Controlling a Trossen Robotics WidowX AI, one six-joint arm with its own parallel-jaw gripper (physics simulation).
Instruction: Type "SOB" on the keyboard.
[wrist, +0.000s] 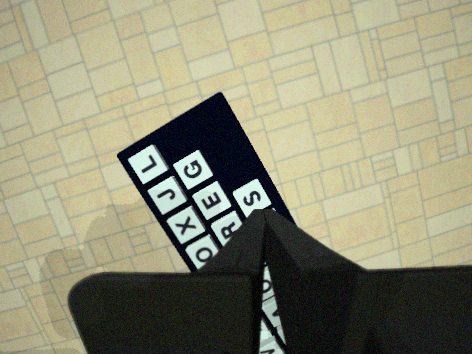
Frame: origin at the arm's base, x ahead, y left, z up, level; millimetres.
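Seen in the pictures: gripper, fingertip midpoint: (262, 218).
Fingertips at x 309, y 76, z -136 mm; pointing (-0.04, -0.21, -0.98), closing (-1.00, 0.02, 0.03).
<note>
Offsets run from my fingertips to a thing's top centre.
A dark keyboard @(1 mm back, 49 mm left, 32 mm down) (200, 122) with white letter keys lies slanted in the middle of the wrist view. The S key @(2 mm ahead, 2 mm right, 32 mm down) (251, 197) shows just beyond the fingertips, its lower edge close to them. The O key @(32 mm ahead, 31 mm left, 32 mm down) (202, 254) is at the left edge of the keyboard, partly covered by the left finger. My gripper (262, 218) is shut and empty, with its tips over the keyboard beside the S key. Whether the tips touch a key cannot be told. The B key cannot be made out; much of the keyboard is hidden behind the fingers.
Keys L @(60 mm ahead, 24 mm right, 32 mm down) (148, 164), J @(51 mm ahead, 6 mm right, 32 mm down) (167, 195), X @(41 mm ahead, 13 mm left, 32 mm down) (185, 226), G @(35 mm ahead, 20 mm right, 32 mm down) (193, 169), E @(25 mm ahead, 1 mm right, 32 mm down) (210, 200) and part of R @(16 mm ahead, 17 mm left, 32 mm down) (228, 227) show on the keyboard. The surface around it has a beige tile pattern, with a shadow at the lower left.
</note>
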